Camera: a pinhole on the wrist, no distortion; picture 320 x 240 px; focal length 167.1 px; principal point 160.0 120.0 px. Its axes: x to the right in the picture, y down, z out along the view. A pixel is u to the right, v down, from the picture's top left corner.
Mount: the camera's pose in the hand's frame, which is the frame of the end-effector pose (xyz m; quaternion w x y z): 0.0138 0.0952 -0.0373 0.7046 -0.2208 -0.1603 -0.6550
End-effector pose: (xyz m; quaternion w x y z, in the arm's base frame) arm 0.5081 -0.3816 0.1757 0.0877 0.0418 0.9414 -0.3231
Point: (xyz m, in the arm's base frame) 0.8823 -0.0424 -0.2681
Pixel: 32.1 7.7
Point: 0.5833 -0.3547 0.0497
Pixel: 235.5 8.2
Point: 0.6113 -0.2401 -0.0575
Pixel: 98.7 60.7
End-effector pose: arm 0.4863 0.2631 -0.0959 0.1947 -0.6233 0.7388 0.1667
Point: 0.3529 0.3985 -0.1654
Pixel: 183.6 25.8
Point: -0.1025 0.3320 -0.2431
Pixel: 16.9 159.5
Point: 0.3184 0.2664 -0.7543
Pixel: 242.7 201.2
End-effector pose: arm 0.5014 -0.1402 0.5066 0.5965 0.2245 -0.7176 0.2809
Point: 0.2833 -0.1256 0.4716
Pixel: 197.3 99.9
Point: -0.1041 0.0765 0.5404
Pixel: 93.9 158.6
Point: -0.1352 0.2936 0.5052
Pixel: 22.2 157.2
